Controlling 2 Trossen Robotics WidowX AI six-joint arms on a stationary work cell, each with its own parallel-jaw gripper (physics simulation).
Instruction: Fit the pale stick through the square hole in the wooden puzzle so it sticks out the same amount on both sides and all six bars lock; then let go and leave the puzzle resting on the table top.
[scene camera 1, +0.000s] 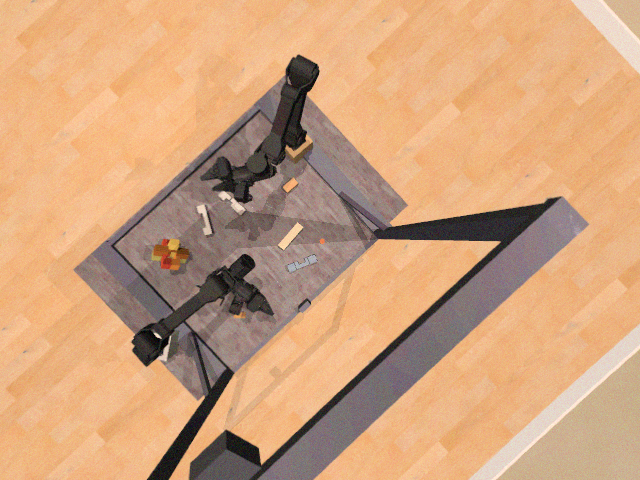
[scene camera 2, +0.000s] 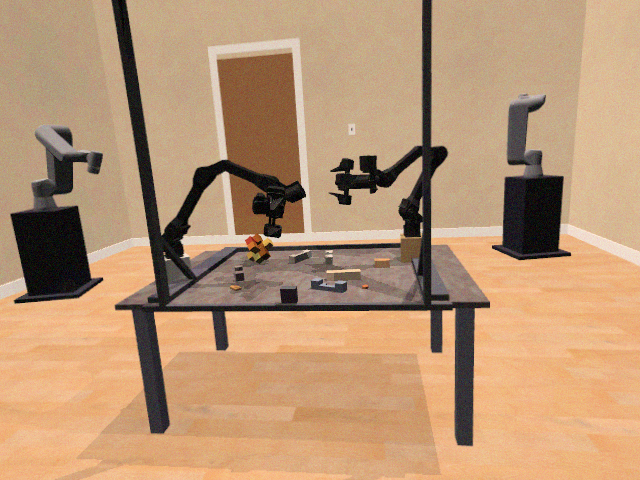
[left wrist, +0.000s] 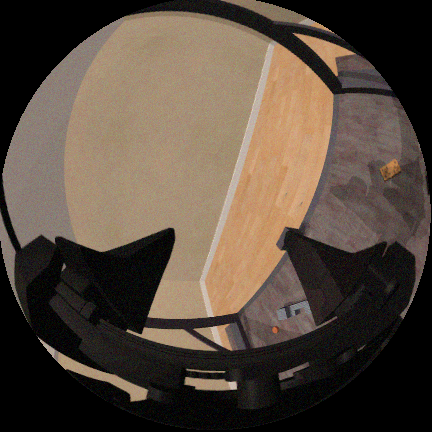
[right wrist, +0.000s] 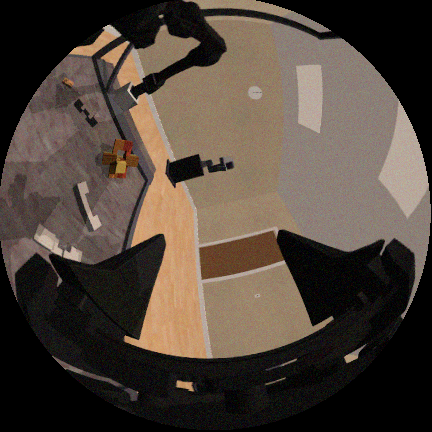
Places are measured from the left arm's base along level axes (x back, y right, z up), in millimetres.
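Pixels of known places: left gripper, fingertip midpoint: (scene camera 1: 270, 311) (scene camera 2: 270, 223) (left wrist: 232, 235); right gripper, fingertip midpoint: (scene camera 1: 206, 184) (scene camera 2: 329, 182) (right wrist: 222, 238); left arm's base at its link origin: (right wrist: 133, 91); right arm's base at its link origin: (scene camera 1: 295, 139) (scene camera 2: 412, 235).
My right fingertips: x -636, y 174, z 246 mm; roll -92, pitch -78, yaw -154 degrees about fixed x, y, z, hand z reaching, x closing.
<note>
Ahead of a thing's pixels: the offset from my right fingertips to its top centre.
The pale stick {dx +119, dy +266, dz -310 mm} (scene camera 1: 290, 236) (scene camera 2: 343, 274) lies flat on the table top, apart from both grippers. The wooden puzzle (scene camera 1: 170, 254) (scene camera 2: 258, 248) (right wrist: 120, 159), in red, orange, brown and yellow, rests on the table near its left corner in scene camera 1. A gap shows among its bars in the right wrist view. My left gripper (scene camera 1: 255, 310) (scene camera 2: 267, 215) (left wrist: 232, 235) is open and empty, above the table near its lower edge in scene camera 1. My right gripper (scene camera 1: 207, 182) (scene camera 2: 332, 181) (right wrist: 222, 238) is open and empty, high above the table.
White notched pieces {dx +114, dy -97, dz -310 mm} (scene camera 1: 205, 219) (right wrist: 89, 207) lie between the puzzle and my right gripper. A blue-grey notched bar {dx +223, dy +333, dz -310 mm} (scene camera 1: 302, 263) (scene camera 2: 328, 286) lies beside the stick. An orange block {dx -91, dy +228, dz -311 mm} (scene camera 1: 290, 184) (scene camera 2: 382, 262), a dark block {dx +393, dy +374, dz -283 mm} (scene camera 2: 288, 294) and a dark notched bar {dx +423, dy -31, dz -310 mm} (right wrist: 86, 113) are also on the table.
</note>
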